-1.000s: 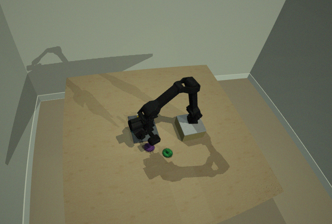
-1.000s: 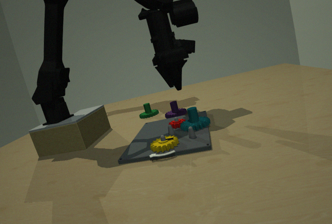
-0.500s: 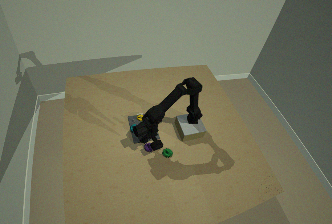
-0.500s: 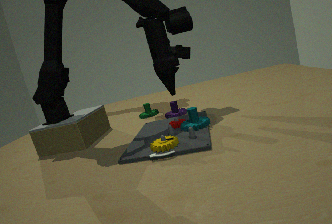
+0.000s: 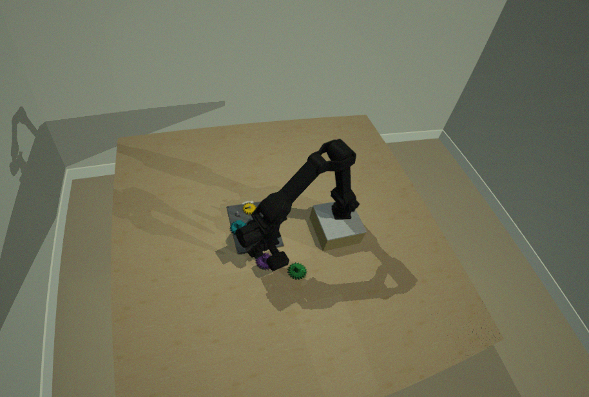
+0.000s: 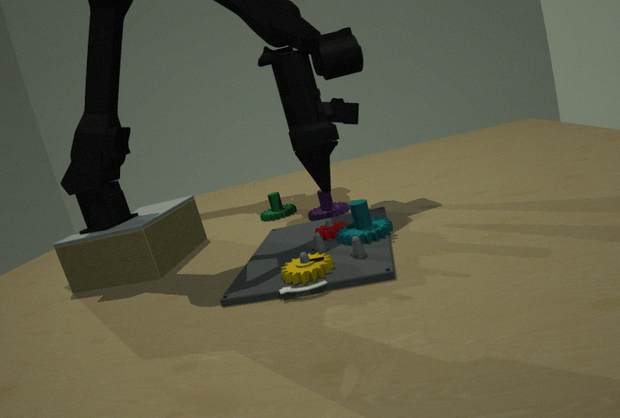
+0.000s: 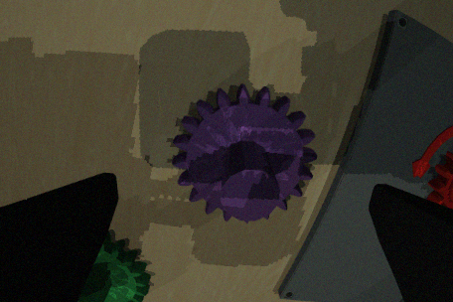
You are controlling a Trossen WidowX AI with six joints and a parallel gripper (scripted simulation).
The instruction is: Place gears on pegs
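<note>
Now: the purple gear 30 mm below my gripper tip. From my gripper tip the other things lie so: green gear 110 mm behind, 40 mm to the left, 30 mm below; then red arrow 50 mm ahead, 90 mm to the right, 40 mm below; then red gear 40 mm ahead, 120 mm to the right, 30 mm below.
</note>
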